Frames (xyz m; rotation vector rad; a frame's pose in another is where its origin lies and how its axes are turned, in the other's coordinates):
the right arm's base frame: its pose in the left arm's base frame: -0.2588 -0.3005 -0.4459 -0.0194 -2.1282 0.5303
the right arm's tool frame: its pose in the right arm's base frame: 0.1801 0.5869 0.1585 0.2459 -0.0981 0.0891
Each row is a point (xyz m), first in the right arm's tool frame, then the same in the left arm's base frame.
Working: the right arm's tool frame: its pose in the left arm's base frame: -0.5966 0.2121 -0.6045 0.0514 -2.1502 0.8582

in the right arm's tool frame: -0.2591 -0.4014 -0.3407
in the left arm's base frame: -0.0700 0.0442 -0.4073
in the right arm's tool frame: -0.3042 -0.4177 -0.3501
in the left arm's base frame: -0.0282 0.0265 -0.4253
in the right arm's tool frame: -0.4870 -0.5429 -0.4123
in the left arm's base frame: 0.1756 -0.0763 -0.4546
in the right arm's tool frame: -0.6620 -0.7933 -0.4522
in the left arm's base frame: 0.3977 -0.2867 -0.4181
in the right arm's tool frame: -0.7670 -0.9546 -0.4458
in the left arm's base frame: 0.5140 -0.4394 -0.4036
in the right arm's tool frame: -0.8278 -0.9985 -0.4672
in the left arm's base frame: 0.5830 -0.4749 -0.4117
